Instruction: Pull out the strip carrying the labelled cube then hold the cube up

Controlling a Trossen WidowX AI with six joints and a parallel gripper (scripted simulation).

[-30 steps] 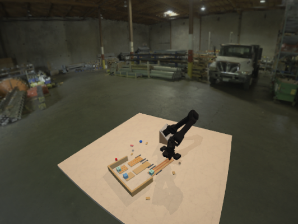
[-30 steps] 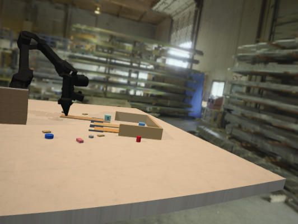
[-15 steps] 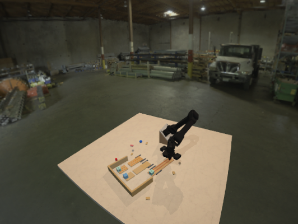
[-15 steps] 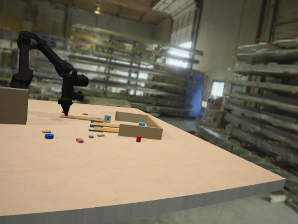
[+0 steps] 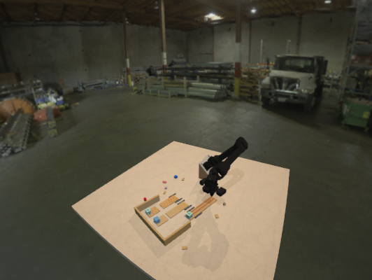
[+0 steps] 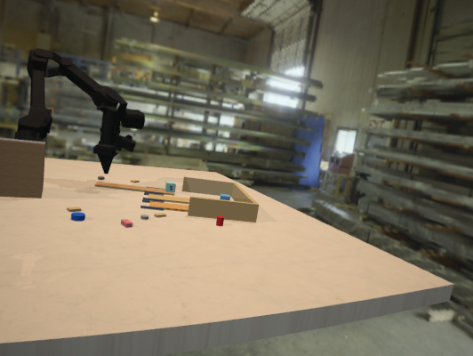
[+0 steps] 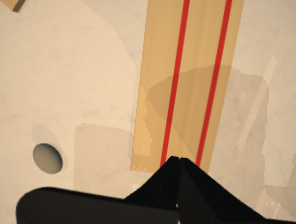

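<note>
Now: the red-lined strip 10 cm ahead of my gripper tip, 2 cm to the right of it and 4 cm below it. From my gripper tip the other things lie so: pink block (3 cm ahead, 41 cm to the right, 4 cm below); blue disc (8 cm behind, 37 cm to the right, 3 cm below); red cylinder (26 cm ahead, 38 cm to the right, 3 cm below).
</note>
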